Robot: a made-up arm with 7 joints. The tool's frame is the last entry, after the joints.
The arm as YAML. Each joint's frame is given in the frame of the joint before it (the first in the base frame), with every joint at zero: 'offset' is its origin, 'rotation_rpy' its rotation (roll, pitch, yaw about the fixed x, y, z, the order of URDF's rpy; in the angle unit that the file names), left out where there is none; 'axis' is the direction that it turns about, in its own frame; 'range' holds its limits. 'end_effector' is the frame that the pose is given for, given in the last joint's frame.
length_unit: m
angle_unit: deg
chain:
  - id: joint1
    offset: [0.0, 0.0, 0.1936]
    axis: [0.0, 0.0, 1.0]
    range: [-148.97, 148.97]
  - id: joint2
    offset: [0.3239, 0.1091, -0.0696]
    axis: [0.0, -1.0, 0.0]
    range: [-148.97, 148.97]
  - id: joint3
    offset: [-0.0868, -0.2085, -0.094]
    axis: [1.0, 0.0, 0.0]
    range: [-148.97, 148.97]
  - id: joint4
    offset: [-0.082, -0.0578, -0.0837]
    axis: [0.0, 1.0, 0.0]
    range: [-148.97, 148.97]
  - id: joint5
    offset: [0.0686, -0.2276, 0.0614]
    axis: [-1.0, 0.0, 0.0]
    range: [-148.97, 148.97]
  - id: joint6
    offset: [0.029, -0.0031, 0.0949]
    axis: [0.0, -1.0, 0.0]
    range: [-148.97, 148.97]
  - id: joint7
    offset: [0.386, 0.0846, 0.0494]
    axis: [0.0, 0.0, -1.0]
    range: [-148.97, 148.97]
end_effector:
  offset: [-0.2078, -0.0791, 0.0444]
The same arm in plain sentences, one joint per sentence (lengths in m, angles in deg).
The arm has seven revolute joints in a row. What follows holds with every joint at zero, and every direction is one of the base frame's. Joint 1 is mounted 0.1936 m along +z from the base frame's origin and turns about +z, from -148.97 to 148.97 deg. Joint 2 is mounted 0.3239 m along +x and 0.1091 m along +y and 0.0696 m along -z from joint 1 and turns about -y, from -148.97 to 148.97 deg. Joint 3 is mounted 0.0868 m along -x and 0.2085 m along -y and 0.094 m along -z from joint 2 and turns about +x, from -148.97 to 148.97 deg. Joint 4 is mounted 0.082 m along -x and 0.0578 m along -y and 0.0837 m along -z from joint 3 and turns about +y, from -148.97 to 148.97 deg. Joint 5 is mounted 0.0686 m along +x and 0.2276 m along -y and 0.0614 m along +z from joint 4 and turns about -x, from -148.97 to 148.97 deg. Joint 6 is mounted 0.029 m along +x and 0.0031 m along -y and 0.0949 m along +z from joint 5 and turns about -y, from -148.97 to 148.97 deg. Joint 7 is mounted 0.386 m along +x and 0.0846 m along +y and 0.0494 m along +z from joint 6 and turns about -z, from -148.97 to 148.97 deg. The tool frame, which is the frame that the pose is given for, is mounted 0.2078 m along -x and 0.0791 m along -y and 0.0444 m along +z from joint 7; its axes are parallel to the base frame's.
